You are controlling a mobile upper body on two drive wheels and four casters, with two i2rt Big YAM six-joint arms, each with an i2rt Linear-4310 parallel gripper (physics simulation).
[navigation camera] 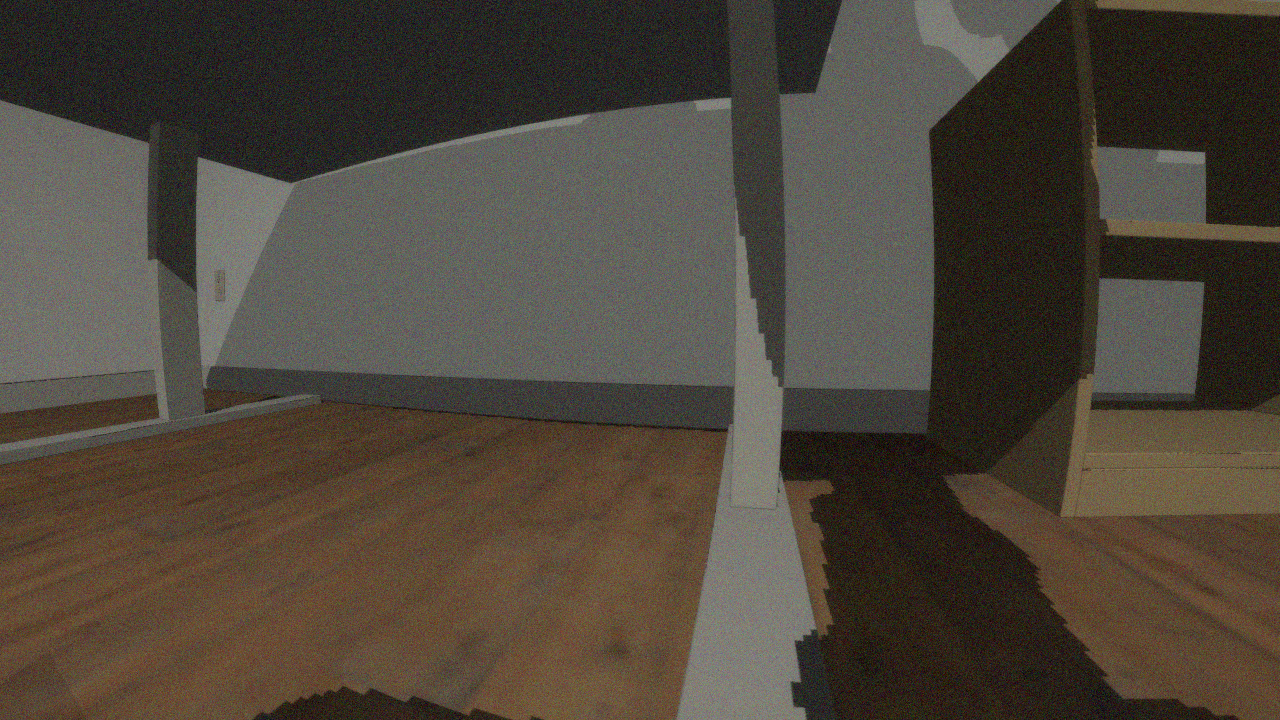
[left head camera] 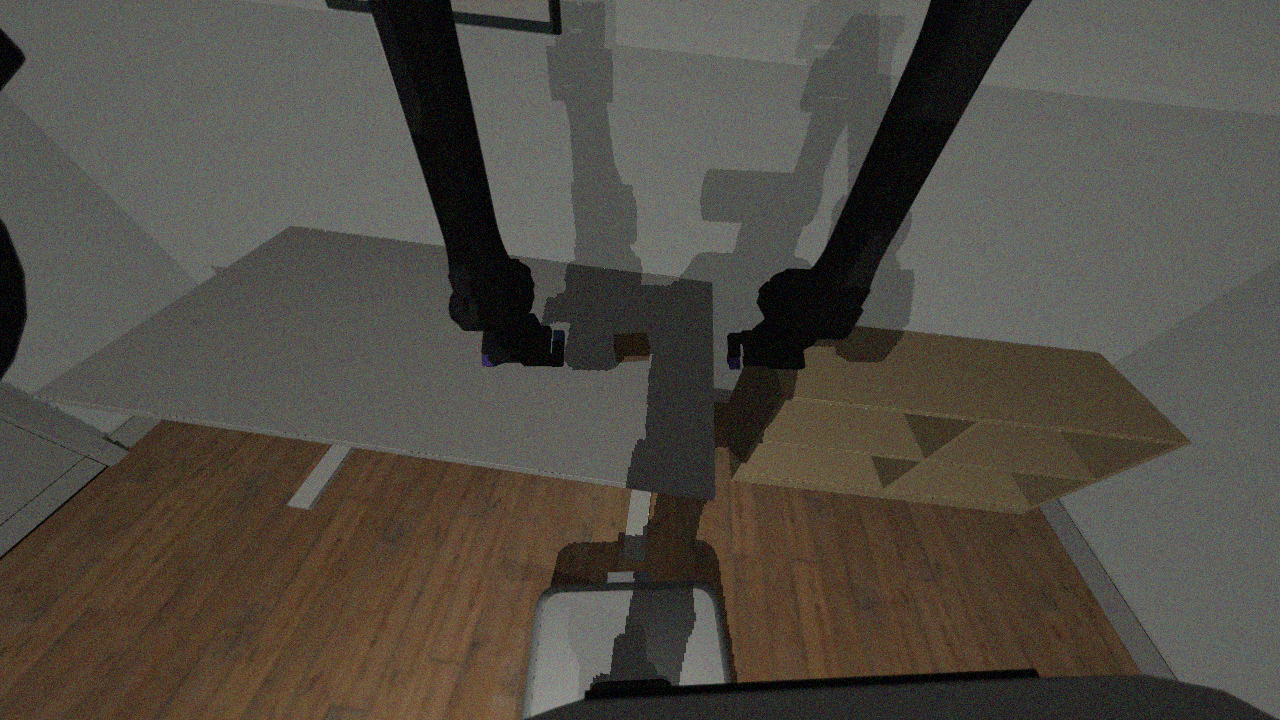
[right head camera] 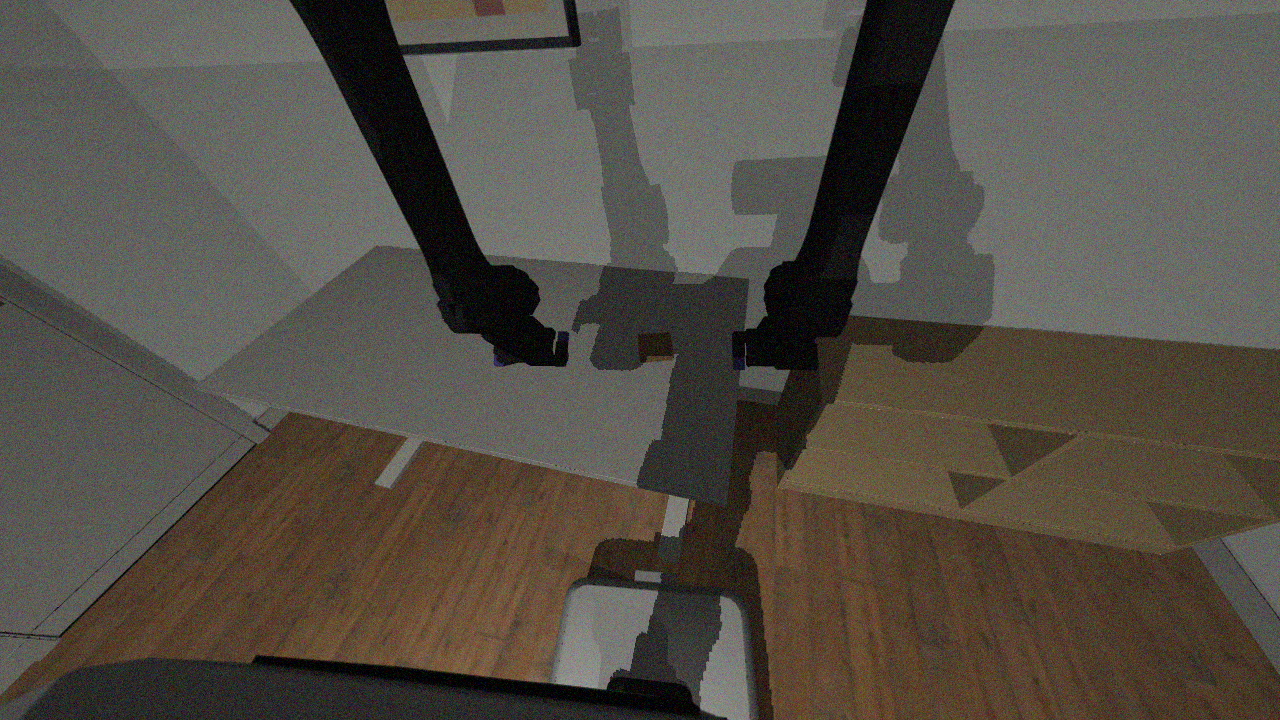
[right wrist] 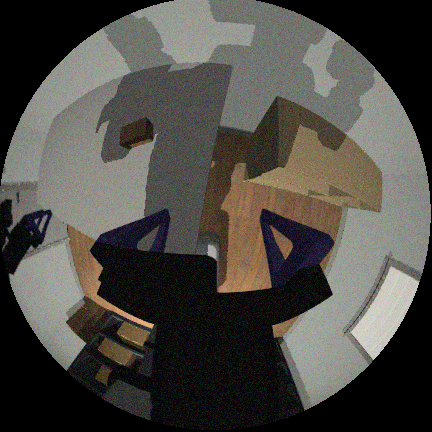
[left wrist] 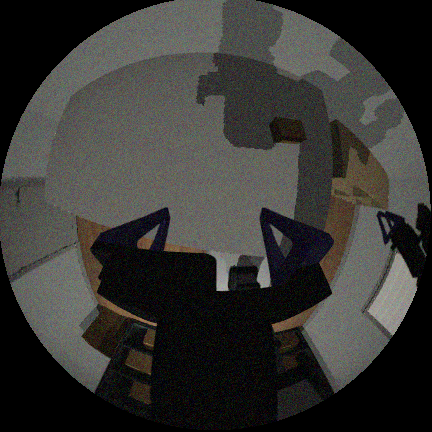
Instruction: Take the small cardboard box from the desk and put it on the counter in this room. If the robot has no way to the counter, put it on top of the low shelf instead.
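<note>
The small brown cardboard box lies on the grey desk, near its right end and in shadow. My left gripper is open and empty, above the desk, left of the box. My right gripper is open and empty, right of the box near the desk's right edge. The low wooden shelf stands right of the desk. The counter does not show.
A narrow floor gap separates desk and shelf. The desk's legs stand ahead of my base. A wall is behind the desk. Another brown box and dark racking holding several boxes show low in the wrist views.
</note>
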